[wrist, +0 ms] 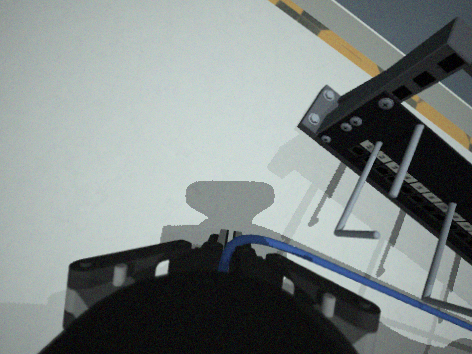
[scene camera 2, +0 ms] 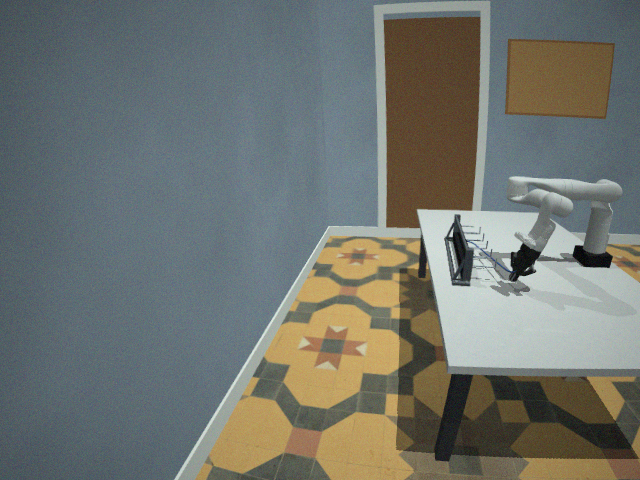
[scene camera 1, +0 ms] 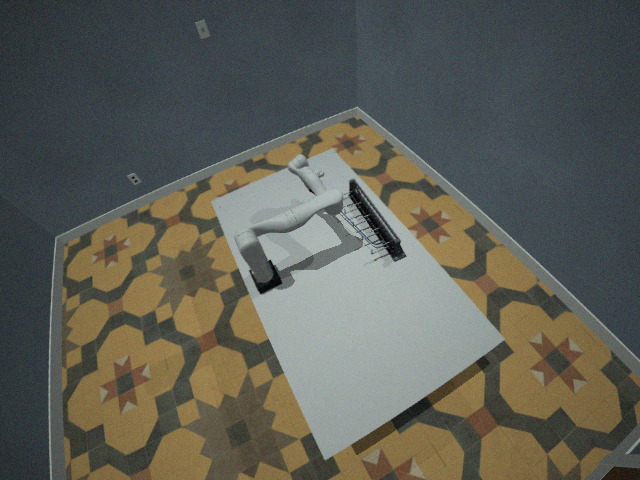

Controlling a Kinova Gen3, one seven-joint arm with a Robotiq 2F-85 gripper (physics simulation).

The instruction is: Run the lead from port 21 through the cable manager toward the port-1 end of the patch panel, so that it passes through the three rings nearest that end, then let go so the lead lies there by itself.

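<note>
The black patch panel [scene camera 1: 373, 217] [scene camera 2: 458, 250] [wrist: 425, 155] stands on the table, its low-numbered end nearest my gripper. Grey wire rings of the cable manager [wrist: 358, 190] [wrist: 441, 250] stick out from its front. My gripper [scene camera 2: 512, 277] [wrist: 229, 242] is shut on the blue lead, low over the table, out in front of the port-1 end; the arm hides it in scene camera 1. The blue lead [scene camera 1: 356, 225] [scene camera 2: 488, 254] [wrist: 350, 275] runs from the fingertips back along the panel's front. In the wrist view it passes apart from the end ring; whether it is inside others is unclear.
The white table [scene camera 1: 382, 341] [scene camera 2: 537, 335] [wrist: 125, 110] carries the arm's base [scene camera 1: 266, 277] [scene camera 2: 592, 256] on the side opposite the panel. The panel's metal end bracket [wrist: 316, 110] stands near the table's edge. Shadows of the arm and rings fall on the table.
</note>
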